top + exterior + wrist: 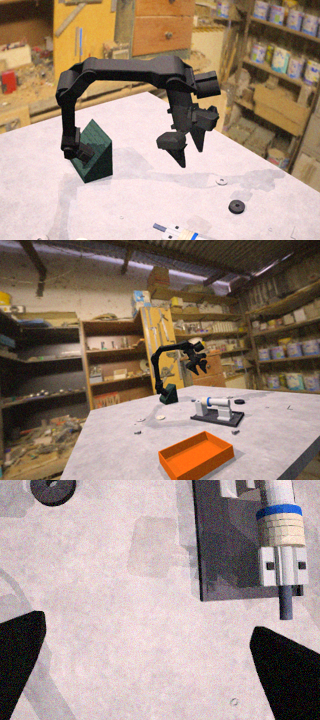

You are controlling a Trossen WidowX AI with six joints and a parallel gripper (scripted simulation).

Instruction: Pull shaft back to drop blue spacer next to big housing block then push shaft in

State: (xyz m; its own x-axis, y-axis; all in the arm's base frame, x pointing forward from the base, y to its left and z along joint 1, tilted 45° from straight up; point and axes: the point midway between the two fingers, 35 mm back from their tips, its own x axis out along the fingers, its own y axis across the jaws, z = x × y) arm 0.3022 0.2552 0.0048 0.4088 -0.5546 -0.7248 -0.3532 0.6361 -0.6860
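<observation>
Right now the shaft is 140 mm below my gripper tip, 130 mm ahead of it and 100 mm to the right of it. The rest, counted from my gripper tip: black ring: 210 mm below, 170 mm to the left, 100 mm ahead; white disc: 340 mm to the right, 210 mm below, 10 mm behind; blue spacer: 160 mm ahead, 140 mm below, 90 mm to the right.
</observation>
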